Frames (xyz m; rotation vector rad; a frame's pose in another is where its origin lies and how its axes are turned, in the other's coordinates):
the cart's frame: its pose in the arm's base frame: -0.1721 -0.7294 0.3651 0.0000 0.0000 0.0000
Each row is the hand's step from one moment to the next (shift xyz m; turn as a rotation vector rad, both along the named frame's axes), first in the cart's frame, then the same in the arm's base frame.
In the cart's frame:
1: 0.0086 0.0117 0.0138 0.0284 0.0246 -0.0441
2: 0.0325 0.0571 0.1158 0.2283 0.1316 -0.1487
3: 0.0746 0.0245 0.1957 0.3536 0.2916 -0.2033
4: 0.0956 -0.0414 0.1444 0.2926 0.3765 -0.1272
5: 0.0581 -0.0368 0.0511 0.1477 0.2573 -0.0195
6: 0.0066 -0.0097 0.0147 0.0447 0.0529 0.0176
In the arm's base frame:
1: 0.0086 0.0117 0.0138 0.0284 0.0246 -0.0441
2: 0.0325 0.0571 0.1158 0.2283 0.1316 -0.1487
3: 0.0746 0.0245 0.1957 0.3536 0.2916 -0.2033
4: 0.0956 -0.0414 0.1444 0.2926 0.3765 -0.1272
5: 0.0581 -0.0368 0.0511 0.1477 0.2573 -0.0195
6: 0.0066 -0.0097 0.0147 0.0447 0.0529 0.0176

